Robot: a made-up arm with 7 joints.
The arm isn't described. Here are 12 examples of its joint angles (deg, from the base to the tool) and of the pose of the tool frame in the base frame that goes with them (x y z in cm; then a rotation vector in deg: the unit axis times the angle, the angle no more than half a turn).
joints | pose
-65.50 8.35 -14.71 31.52 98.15 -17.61 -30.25 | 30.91 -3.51 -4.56 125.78 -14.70 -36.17
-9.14 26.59 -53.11 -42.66 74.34 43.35 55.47 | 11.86 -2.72 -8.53 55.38 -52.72 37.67
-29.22 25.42 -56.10 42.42 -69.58 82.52 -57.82 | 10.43 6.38 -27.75 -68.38 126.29 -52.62
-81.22 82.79 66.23 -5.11 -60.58 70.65 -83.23 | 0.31 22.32 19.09 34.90 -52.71 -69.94
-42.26 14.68 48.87 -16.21 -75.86 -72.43 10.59 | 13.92 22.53 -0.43 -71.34 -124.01 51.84
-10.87 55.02 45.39 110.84 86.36 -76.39 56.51 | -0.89 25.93 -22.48 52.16 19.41 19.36
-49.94 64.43 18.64 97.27 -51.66 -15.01 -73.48 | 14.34 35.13 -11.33 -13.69 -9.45 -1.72
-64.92 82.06 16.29 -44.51 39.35 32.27 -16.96 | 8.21 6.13 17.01 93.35 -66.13 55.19
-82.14 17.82 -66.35 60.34 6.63 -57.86 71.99 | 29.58 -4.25 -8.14 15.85 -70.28 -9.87
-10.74 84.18 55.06 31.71 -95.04 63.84 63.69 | 14.43 30.28 6.87 -24.99 31.37 71.19
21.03 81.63 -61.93 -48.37 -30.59 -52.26 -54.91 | 0.69 4.16 -11.59 -35.60 -8.24 -109.24
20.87 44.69 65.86 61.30 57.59 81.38 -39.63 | -13.56 31.73 -11.20 -22.55 137.77 91.48
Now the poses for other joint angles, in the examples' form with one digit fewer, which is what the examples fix.
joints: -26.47 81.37 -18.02 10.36 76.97 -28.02 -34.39
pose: 23.2 20.1 -7.0 154.8 43.0 -58.8
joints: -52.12 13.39 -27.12 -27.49 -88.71 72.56 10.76
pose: 15.1 -6.5 -0.6 -3.6 36.9 -91.5
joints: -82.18 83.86 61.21 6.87 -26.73 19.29 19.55
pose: -1.3 25.9 20.2 -16.8 -93.0 61.5
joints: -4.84 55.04 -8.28 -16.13 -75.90 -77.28 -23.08
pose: 17.1 15.1 -6.3 -17.5 -70.3 -19.0
